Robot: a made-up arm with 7 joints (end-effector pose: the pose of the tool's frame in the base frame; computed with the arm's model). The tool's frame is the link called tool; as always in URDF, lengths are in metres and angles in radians. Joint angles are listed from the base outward.
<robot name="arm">
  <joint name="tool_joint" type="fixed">
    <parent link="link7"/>
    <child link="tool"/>
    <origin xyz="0 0 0" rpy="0 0 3.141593"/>
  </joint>
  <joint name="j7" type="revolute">
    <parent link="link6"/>
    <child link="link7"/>
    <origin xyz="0.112 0 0" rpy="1.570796 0 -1.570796"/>
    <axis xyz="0 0 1"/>
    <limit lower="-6.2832" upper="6.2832" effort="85" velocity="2.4"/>
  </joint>
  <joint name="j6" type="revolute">
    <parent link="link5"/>
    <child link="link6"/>
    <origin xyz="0 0 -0.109" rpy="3.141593 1.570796 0"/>
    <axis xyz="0 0 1"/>
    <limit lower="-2.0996" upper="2.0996" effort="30" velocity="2.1"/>
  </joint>
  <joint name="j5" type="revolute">
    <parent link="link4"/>
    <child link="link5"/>
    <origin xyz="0 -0.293 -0.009" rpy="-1.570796 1.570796 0"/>
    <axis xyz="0 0 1"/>
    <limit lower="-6.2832" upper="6.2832" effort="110" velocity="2"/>
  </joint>
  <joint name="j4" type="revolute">
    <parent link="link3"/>
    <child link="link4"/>
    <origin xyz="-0.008 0 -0.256" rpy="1.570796 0 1.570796"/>
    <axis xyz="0 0 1"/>
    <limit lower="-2.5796" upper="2.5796" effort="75" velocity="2.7"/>
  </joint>
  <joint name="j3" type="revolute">
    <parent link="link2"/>
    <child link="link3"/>
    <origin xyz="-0.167 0 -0.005" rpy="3.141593 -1.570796 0"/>
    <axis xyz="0 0 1"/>
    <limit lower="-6.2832" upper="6.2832" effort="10" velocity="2.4"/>
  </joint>
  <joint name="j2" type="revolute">
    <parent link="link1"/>
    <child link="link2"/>
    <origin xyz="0 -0.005 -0.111" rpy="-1.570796 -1.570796 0"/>
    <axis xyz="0 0 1"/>
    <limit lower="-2.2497" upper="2.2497" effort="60" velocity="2"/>
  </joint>
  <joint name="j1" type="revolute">
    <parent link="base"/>
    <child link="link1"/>
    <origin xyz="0 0 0.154" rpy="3.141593 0 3.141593"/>
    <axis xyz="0 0 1"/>
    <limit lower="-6.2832" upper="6.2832" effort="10" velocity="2"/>
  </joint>
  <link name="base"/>
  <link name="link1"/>
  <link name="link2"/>
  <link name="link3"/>
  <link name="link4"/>
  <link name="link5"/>
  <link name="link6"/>
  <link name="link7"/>
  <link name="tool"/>
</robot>
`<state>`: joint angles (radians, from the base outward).
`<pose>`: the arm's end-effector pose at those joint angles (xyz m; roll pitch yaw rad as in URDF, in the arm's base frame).
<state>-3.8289 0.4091 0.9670 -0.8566 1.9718 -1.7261 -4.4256</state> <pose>-0.0002 -0.3290 0.9457 -1.2048 0.9543 -0.3617</pose>
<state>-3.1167 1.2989 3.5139 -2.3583 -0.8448 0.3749 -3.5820</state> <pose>-0.1693 0.1640 -0.0456 0.4718 0.5068 -1.2647</pose>
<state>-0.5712 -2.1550 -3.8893 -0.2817 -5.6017 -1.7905 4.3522</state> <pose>-0.6572 -0.3287 -0.0118 -2.9934 -0.0276 -0.8373</pose>
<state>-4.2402 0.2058 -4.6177 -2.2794 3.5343 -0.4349 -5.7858</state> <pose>0.3445 -0.2097 0.3899 1.0995 0.9234 -2.2933</pose>
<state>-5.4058 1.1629 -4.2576 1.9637 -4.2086 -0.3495 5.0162</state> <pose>-0.2556 -0.3682 0.5214 1.4405 -0.2433 1.7631</pose>
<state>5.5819 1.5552 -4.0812 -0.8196 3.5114 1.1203 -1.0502</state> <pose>0.3175 0.6559 0.0274 -0.2793 -0.6000 -3.0184</pose>
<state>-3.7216 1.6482 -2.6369 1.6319 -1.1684 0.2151 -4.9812</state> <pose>-0.2207 -0.4222 0.6828 -2.8453 0.0931 0.5147</pose>
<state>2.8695 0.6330 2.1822 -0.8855 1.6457 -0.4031 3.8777</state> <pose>-0.5363 -0.4539 0.7207 1.6352 -0.2298 2.1795</pose>
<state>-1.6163 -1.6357 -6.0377 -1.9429 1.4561 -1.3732 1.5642</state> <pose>-0.1634 -0.2412 -0.1072 1.6899 -0.3853 1.4004</pose>
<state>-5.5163 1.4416 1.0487 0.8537 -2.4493 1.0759 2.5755</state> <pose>0.4064 -0.7266 0.1809 1.1297 0.6734 -2.2371</pose>
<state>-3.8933 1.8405 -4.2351 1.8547 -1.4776 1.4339 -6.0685</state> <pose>-0.5053 0.0836 0.2821 0.4142 0.5832 -0.7055</pose>
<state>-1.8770 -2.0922 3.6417 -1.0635 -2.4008 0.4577 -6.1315</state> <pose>0.4572 -0.6385 0.2895 -2.1158 0.0353 1.2717</pose>
